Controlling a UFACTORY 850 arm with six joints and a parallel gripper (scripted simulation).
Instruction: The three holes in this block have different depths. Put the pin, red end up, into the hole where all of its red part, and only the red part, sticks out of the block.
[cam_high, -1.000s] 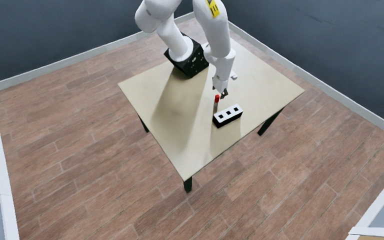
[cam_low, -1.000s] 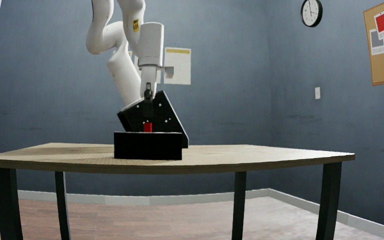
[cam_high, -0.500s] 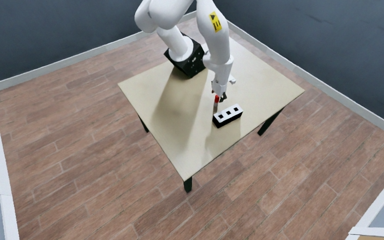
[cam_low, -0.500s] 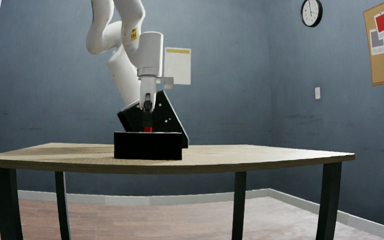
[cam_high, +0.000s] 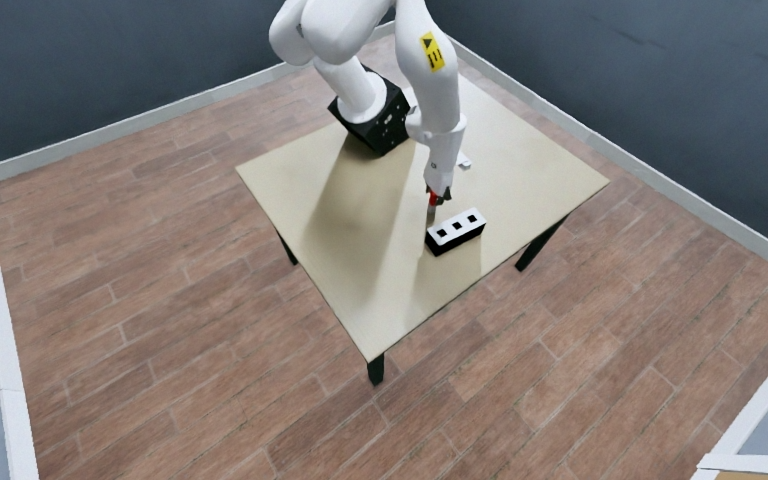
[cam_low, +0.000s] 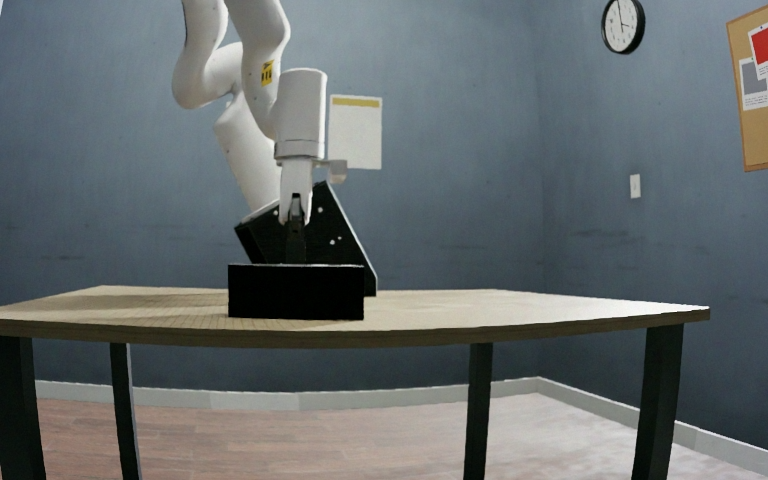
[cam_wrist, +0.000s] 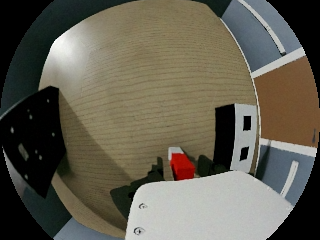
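The pin is 10 mm below my hand. Also, from my hand: black block: 130 mm ahead, 50 mm below, 40 mm to the right.
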